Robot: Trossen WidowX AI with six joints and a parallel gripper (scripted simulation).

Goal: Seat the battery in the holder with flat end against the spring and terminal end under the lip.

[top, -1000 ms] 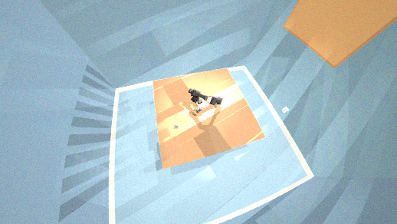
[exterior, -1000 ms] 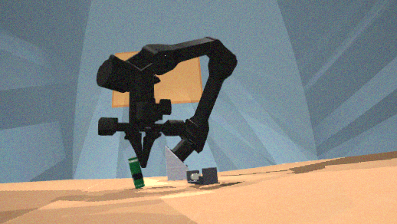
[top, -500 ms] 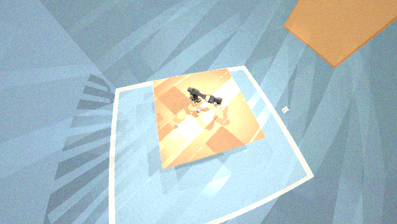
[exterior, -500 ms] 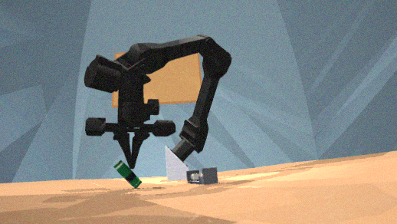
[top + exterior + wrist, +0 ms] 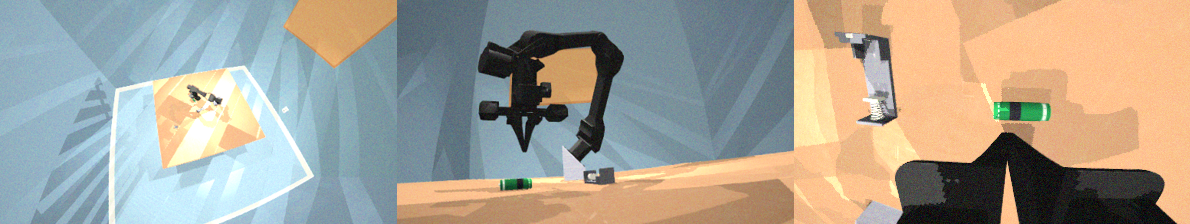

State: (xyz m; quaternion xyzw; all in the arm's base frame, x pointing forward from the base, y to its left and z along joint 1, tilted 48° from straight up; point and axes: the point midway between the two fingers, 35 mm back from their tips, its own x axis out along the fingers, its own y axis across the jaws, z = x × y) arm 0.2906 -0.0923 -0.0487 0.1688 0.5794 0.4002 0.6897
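The battery is 10 mm ahead of my gripper tip, 20 mm to the right of it and 60 mm below it. From my gripper tip the other things lie so: dark remote battery door 330 mm ahead, 300 mm to the left, 70 mm below.
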